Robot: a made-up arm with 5 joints.
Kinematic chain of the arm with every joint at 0, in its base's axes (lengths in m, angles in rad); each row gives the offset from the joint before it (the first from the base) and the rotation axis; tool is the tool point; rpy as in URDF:
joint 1: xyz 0.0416 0 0.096 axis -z
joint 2: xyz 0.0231 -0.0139 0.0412 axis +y
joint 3: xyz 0.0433 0 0.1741 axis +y
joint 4: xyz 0.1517 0 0.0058 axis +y
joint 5: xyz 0.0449 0.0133 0 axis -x
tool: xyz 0 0 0 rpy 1.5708 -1.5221 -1.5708
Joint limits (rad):
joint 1: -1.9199..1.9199
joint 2: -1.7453..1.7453
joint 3: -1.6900..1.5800
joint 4: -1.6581..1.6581
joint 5: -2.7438..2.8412
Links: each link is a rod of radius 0.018 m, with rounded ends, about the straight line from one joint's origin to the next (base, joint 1, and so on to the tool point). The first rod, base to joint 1, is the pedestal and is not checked.
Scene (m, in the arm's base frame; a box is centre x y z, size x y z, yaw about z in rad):
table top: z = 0
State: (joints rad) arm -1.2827 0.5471 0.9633 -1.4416 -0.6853
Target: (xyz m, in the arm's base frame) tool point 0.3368 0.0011 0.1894
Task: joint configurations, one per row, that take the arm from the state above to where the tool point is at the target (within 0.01 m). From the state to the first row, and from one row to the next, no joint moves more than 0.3 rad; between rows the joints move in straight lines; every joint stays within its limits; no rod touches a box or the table.
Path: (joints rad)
1: -1.0273 0.5392 0.8257 -1.4221 -0.6853
2: -0.7719 0.5312 0.6880 -1.4027 -0.6853
3: -0.5165 0.5233 0.5504 -1.3832 -0.6853
4: -0.2611 0.5153 0.4128 -1.3637 -0.6853
5: -0.0058 0.5074 0.2752 -1.3442 -0.6853

